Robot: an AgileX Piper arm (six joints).
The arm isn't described. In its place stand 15 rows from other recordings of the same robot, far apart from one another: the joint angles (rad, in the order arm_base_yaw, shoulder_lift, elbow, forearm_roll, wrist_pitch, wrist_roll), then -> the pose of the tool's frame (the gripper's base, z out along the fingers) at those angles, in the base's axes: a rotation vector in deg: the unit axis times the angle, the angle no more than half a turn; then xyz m.
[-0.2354, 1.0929, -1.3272, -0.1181, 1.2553, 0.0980] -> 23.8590 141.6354 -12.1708 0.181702 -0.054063 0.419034
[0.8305, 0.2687, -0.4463, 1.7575, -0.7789, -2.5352] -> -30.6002 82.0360 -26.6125 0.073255 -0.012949 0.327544
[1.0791, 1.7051, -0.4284, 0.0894, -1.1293, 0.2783] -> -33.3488 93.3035 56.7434 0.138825 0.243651 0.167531
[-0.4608, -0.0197, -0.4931, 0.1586, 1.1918, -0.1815] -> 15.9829 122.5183 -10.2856 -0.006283 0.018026 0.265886
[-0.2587, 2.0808, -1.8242, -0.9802, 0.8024, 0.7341] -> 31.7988 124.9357 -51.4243 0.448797 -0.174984 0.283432
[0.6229, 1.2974, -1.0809, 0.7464, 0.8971, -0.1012] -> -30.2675 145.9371 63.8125 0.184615 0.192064 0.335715
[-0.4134, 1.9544, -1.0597, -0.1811, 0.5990, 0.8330] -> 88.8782 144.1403 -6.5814 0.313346 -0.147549 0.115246
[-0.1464, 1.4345, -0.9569, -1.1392, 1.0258, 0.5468] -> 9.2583 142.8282 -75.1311 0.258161 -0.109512 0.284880
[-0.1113, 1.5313, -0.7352, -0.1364, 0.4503, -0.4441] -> -34.7234 154.0957 -15.4825 0.266472 -0.035201 0.177036
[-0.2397, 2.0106, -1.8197, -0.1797, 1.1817, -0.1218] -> 6.0537 164.6366 -18.5558 0.416675 -0.117327 0.272026
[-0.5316, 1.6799, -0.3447, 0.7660, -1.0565, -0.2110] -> 63.5066 90.1146 -46.9510 0.177209 -0.167930 0.144353
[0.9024, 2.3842, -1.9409, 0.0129, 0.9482, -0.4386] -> -102.2452 129.7368 6.0122 0.308114 0.391730 0.134366
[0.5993, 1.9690, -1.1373, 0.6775, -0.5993, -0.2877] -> -1.0551 104.2765 17.6257 0.370543 0.214155 0.193088
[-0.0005, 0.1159, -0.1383, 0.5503, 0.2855, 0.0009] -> 19.9340 97.2448 29.8253 0.059988 0.013373 0.231132
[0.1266, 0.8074, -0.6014, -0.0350, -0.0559, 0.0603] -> -4.8262 93.5556 6.7681 0.173638 0.022280 0.340120
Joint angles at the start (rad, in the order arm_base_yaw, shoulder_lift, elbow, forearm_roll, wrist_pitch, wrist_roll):
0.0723 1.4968 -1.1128 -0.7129 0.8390 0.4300
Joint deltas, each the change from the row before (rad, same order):
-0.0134 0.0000 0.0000 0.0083 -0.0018 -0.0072
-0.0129 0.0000 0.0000 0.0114 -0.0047 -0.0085
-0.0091 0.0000 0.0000 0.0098 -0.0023 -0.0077
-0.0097 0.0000 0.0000 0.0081 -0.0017 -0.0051
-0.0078 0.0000 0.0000 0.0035 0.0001 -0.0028
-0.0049 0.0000 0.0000 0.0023 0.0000 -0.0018
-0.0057 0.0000 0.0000 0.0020 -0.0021 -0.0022
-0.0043 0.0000 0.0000 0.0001 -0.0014 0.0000
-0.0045 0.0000 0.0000 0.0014 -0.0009 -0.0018
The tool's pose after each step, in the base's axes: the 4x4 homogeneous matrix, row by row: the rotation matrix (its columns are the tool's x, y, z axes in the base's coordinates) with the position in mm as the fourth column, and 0 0 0 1 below. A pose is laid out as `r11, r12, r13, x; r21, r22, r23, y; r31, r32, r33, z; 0, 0, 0, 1`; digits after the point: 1 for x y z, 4 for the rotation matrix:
-0.8552, 0.1282, 0.5023, 309.1; -0.1335, 0.8818, -0.4523, -25.6; -0.5009, -0.4538, -0.7370, 288.1; 0, 0, 0, 1
-0.8565, 0.1341, 0.4984, 308.9; -0.1236, 0.8844, -0.4502, -28.8; -0.5012, -0.4472, -0.7409, 287.8; 0, 0, 0, 1
-0.8581, 0.1374, 0.4947, 308.7; -0.1164, 0.8864, -0.4481, -31.0; -0.5001, -0.4421, -0.7446, 287.4; 0, 0, 0, 1
-0.8595, 0.1433, 0.4906, 308.4; -0.1074, 0.8878, -0.4475, -33.5; -0.4997, -0.4373, -0.7477, 287.1; 0, 0, 0, 1
-0.8609, 0.1487, 0.4865, 308.1; -0.1005, 0.8877, -0.4493, -35.8; -0.4987, -0.4358, -0.7493, 287.0; 0, 0, 0, 1
-0.8618, 0.1521, 0.4839, 307.9; -0.0962, 0.8876, -0.4504, -37.2; -0.4981, -0.4347, -0.7503, 286.9; 0, 0, 0, 1
-0.8618, 0.1554, 0.4829, 307.8; -0.0927, 0.8876, -0.4511, -38.7; -0.4987, -0.4335, -0.7506, 286.9; 0, 0, 0, 1
-0.8616, 0.1590, 0.4821, 307.7; -0.0895, 0.8872, -0.4525, -40.0; -0.4997, -0.4330, -0.7502, 286.9; 0, 0, 0, 1
-0.8619, 0.1616, 0.4807, 307.6; -0.0866, 0.8870, -0.4535, -41.3; -0.4997, -0.4325, -0.7505, 286.9; 0, 0, 0, 1

